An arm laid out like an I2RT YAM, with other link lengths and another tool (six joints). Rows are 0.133 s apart.
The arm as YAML. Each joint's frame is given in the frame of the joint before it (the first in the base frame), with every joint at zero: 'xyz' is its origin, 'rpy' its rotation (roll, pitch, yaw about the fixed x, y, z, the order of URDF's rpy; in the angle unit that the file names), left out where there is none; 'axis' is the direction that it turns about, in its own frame. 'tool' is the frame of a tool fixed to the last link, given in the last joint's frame.
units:
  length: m
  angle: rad
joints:
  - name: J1
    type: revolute
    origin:
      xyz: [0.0, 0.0, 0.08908]
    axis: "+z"
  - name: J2
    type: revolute
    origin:
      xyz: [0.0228, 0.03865, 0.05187]
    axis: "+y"
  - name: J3
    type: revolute
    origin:
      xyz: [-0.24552, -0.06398, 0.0]
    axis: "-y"
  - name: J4
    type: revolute
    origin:
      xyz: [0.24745, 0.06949, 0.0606]
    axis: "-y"
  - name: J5
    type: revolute
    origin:
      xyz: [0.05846, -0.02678, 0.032]
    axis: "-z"
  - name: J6
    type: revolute
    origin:
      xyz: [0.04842, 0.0, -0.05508]
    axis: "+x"
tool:
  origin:
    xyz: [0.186, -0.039, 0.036]
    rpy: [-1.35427, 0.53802, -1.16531]
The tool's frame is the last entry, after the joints.
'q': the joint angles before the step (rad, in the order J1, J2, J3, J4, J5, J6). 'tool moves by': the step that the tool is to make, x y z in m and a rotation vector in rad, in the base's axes. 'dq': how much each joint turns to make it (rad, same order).
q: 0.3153 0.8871 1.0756 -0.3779 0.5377 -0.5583
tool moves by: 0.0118 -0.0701 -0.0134 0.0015 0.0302 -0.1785
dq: -0.2170 0.0580 -0.0001 0.0290 -0.0392 -0.0003
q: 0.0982 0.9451 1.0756 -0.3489 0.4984 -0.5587
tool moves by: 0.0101 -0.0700 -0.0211 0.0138 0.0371 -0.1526
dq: -0.2103 0.0921 0.0001 0.0550 -0.0593 -0.0004
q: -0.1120 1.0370 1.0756 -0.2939 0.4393 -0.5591
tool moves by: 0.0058 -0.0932 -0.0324 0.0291 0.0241 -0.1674
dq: -0.2490 0.1555 -0.0001 0.1253 -0.0846 0.0000
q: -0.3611 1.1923 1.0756 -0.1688 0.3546 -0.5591
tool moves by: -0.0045 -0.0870 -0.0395 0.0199 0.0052 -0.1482
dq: -0.1851 0.1860 0.0002 0.1708 -0.0398 0.0045
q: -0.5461 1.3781 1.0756 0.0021 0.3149 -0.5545
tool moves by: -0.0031 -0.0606 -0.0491 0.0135 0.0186 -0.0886
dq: -0.1072 0.1887 0.0001 0.1673 -0.0179 -0.0053
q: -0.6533 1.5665 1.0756 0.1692 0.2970 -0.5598
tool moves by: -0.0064 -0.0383 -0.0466 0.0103 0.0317 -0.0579
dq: -0.0622 0.1520 0.0000 0.1248 0.0000 -0.0134
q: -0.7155 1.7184 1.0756 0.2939 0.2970 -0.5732
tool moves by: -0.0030 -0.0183 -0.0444 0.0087 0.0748 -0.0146
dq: -0.0316 0.1148 0.0000 0.0675 0.0000 -0.0488
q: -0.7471 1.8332 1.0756 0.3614 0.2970 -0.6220
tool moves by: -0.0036 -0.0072 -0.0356 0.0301 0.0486 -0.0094
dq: -0.0144 0.0752 0.0002 0.0228 0.0001 -0.0130
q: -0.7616 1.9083 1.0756 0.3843 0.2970 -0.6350
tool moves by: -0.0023 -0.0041 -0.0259 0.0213 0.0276 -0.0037
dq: -0.0098 0.0580 -0.0002 0.0254 -0.0038 -0.0064
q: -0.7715 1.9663 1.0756 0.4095 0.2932 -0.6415
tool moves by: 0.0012 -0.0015 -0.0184 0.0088 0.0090 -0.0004
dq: -0.0004 0.0505 -0.0001 0.0380 0.0000 0.0000
